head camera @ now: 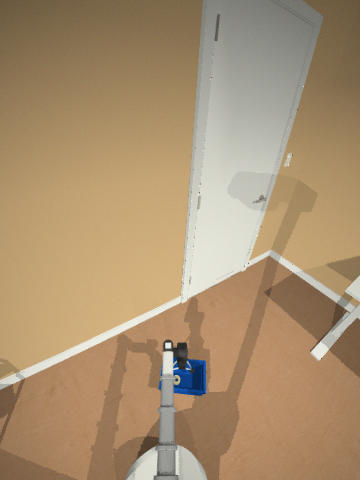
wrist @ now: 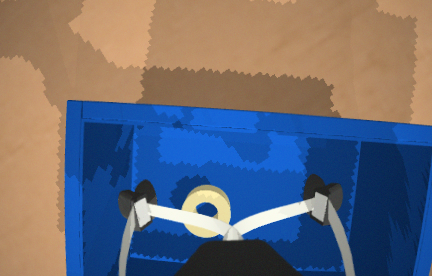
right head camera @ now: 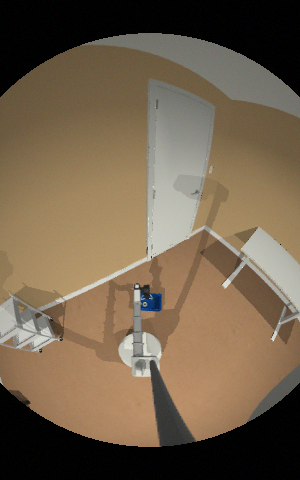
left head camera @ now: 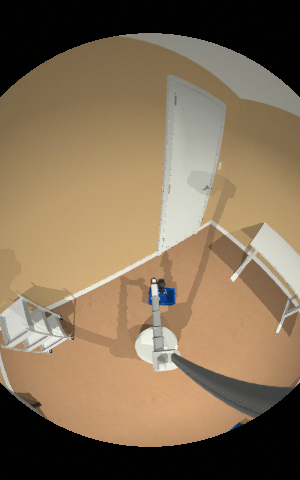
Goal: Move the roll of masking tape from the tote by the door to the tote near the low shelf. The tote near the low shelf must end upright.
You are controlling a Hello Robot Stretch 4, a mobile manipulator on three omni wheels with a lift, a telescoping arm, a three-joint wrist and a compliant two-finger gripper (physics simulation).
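Places are measured from the robot's base along level axes (x up, y right, z ahead), in metres.
Pixels of known places: gripper, between the fingertips: (head camera: 180, 372) (wrist: 229, 194) (right head camera: 146, 300) (left head camera: 159, 294).
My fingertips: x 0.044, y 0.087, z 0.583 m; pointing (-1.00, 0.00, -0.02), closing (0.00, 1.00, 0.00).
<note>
Ahead of a thing's pixels: the offset from my fingertips to its top centre. "*": to the spot under its first point. Level surfaces: height alone.
The blue tote {dx +0.048, dy +0.017, dz -0.028 m} (head camera: 204, 380) (left head camera: 173, 297) (right head camera: 159, 303) (wrist: 75, 200) by the door stands upright on the floor. The roll of masking tape {dx -0.042, dy -0.026, dz -0.033 m} (head camera: 178, 378) (right head camera: 145, 304) (wrist: 204, 231), a pale yellow ring, lies flat inside it, left of its middle in the head view. My gripper (head camera: 183, 369) (wrist: 229, 194) is open and empty, above the tote, with its fingertips wide apart on either side of the tape in the wrist view; the tape is nearer the left fingertip. A bit of another blue object (left head camera: 238, 426) shows at the bottom edge of the left head view; its uprightness cannot be told.
The white door {* dx +1.256, dy +0.353, dz +0.822 m} (head camera: 240, 150) (left head camera: 192, 165) (right head camera: 177, 170) is beyond the tote. A white table {dx +0.648 m} (left head camera: 280, 255) (right head camera: 272, 260) stands at the right wall. A white tiered cart (left head camera: 25, 327) (right head camera: 20, 322) stands at the left. My arm (head camera: 167, 425) extends over the tote's left side.
</note>
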